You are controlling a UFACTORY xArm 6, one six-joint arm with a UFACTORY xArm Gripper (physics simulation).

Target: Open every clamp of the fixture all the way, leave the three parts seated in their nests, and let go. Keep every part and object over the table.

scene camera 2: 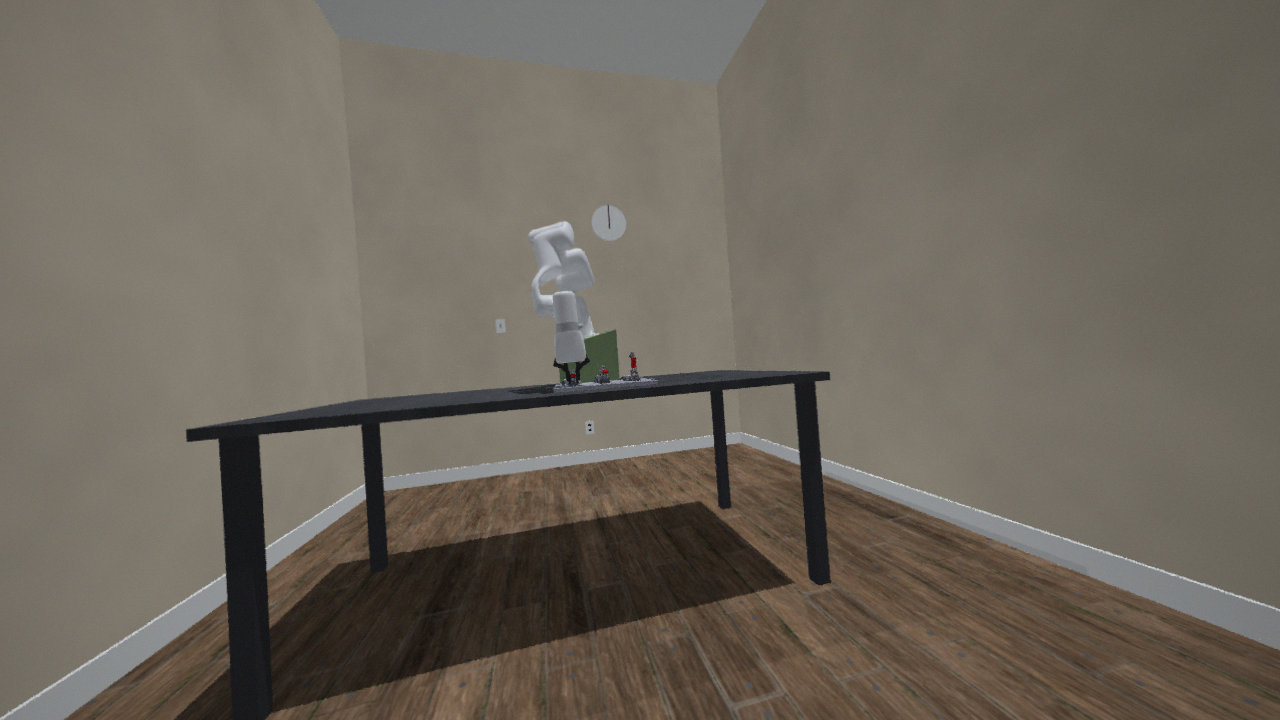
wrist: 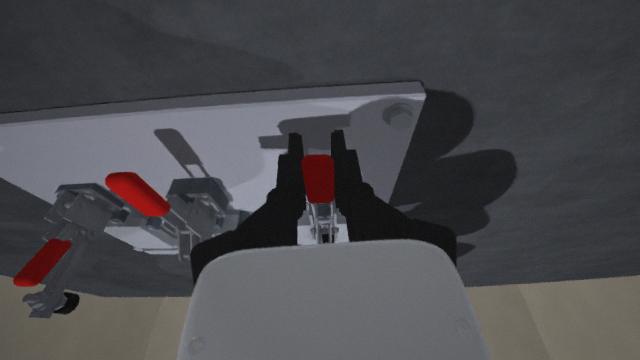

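Pixels of known places: gripper, fingertip midpoint: (scene camera 2: pixel 573 383) (wrist: pixel 317 147); arm's base, origin of the base link: (scene camera 2: pixel 585 338).
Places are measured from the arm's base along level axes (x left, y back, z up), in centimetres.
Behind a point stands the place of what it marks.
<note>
The pale fixture plate (scene camera 2: pixel 617 384) @[x -1.9, y -55.0, z -20.1 cm] (wrist: pixel 240 125) @[x -11.1, y -52.1, z -19.7 cm] lies on the table and carries three red-handled clamps. My gripper (scene camera 2: pixel 571 379) @[x -15.7, y -50.0, z -18.6 cm] (wrist: pixel 317 147) @[x -15.7, y -50.0, z -18.6 cm] is shut on the red handle (wrist: pixel 318 179) @[x -15.9, y -50.7, z -15.6 cm] of the clamp nearest the plate's right end in the wrist view; the fingers touch its two sides. The middle clamp's red handle (scene camera 2: pixel 605 371) @[x -5.3, y -53.4, z -15.4 cm] (wrist: pixel 137 194) @[x -5.6, y -52.2, z -15.1 cm] slants low over the plate. The far clamp's red handle (scene camera 2: pixel 633 362) @[x 6.5, y -48.6, z -13.1 cm] (wrist: pixel 42 262) @[x 6.0, y -48.6, z -12.9 cm] stands upright in the scene view, its arm and black-tipped spindle (wrist: pixel 67 303) @[x 6.5, y -45.1, z -10.5 cm] swung up. The three parts cannot be told apart from the nests and clamp bodies.
The dark table (scene camera 2: pixel 429 404) @[x -59.0, y -50.4, z -21.2 cm] (wrist: pixel 550 100) @[x -31.7, y -48.5, z -21.2 cm] bears the fixture. A green panel (scene camera 2: pixel 604 353) @[x 6.1, y -9.3, z -8.1 cm] stands behind the clamps in the scene view. A bolt head (wrist: pixel 398 114) @[x -20.9, y -51.3, z -19.0 cm] sits in the plate's corner. The middle clamp's body (wrist: pixel 197 200) @[x -5.3, y -47.4, z -17.5 cm] is close to the left finger.
</note>
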